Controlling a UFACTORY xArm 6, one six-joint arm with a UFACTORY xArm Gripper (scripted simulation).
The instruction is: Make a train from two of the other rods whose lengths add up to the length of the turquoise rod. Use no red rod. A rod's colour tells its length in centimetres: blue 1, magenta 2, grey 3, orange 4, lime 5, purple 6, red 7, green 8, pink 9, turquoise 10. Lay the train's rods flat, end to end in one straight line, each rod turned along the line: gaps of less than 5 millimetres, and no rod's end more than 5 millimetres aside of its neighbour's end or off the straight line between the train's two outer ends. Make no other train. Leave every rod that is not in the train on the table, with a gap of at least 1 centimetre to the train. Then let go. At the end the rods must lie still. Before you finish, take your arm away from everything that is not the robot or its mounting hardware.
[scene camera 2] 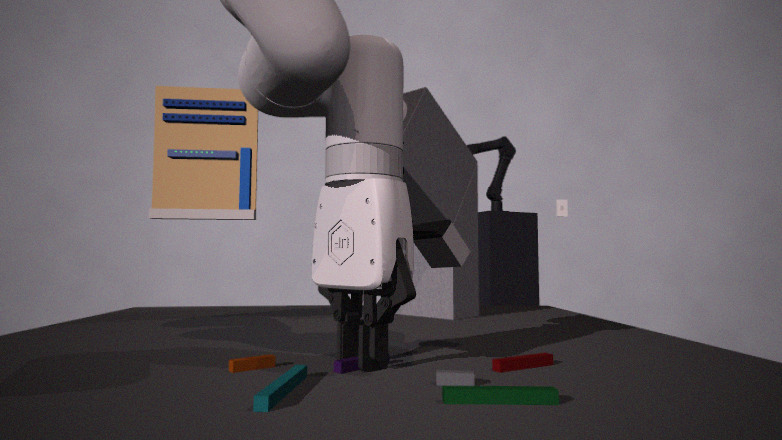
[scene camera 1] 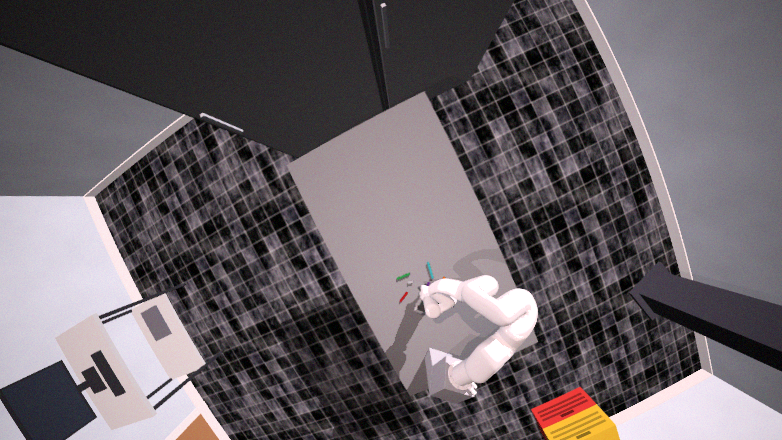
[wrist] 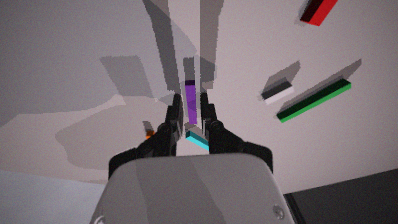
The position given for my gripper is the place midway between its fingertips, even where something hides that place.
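Looking at my gripper (scene camera 2: 362,366), I can also find it in the wrist view (wrist: 191,103). There is a green rod (scene camera 2: 499,395), which is visible in the wrist view (wrist: 342,85) too, and I see a red rod (scene camera 2: 514,363).
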